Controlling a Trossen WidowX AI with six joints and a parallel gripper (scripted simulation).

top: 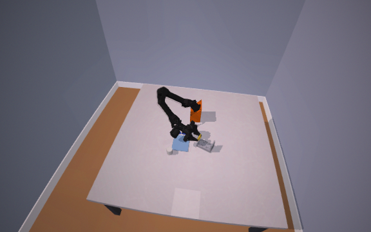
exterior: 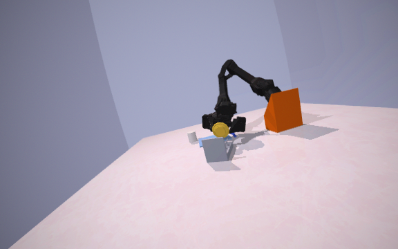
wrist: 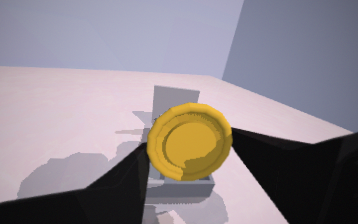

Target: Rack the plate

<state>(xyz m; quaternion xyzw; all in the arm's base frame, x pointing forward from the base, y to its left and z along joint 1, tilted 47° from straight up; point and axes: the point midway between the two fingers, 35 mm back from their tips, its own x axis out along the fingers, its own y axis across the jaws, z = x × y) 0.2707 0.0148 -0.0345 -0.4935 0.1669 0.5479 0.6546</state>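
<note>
The grey dish rack is 20 mm ahead of my gripper tip, 50 mm to the left of it and 50 mm below it. Round my gripper tip: yellow plate: 10 mm to the right; then blue spoon: 70 mm behind, 160 mm to the right, 60 mm below.
</note>
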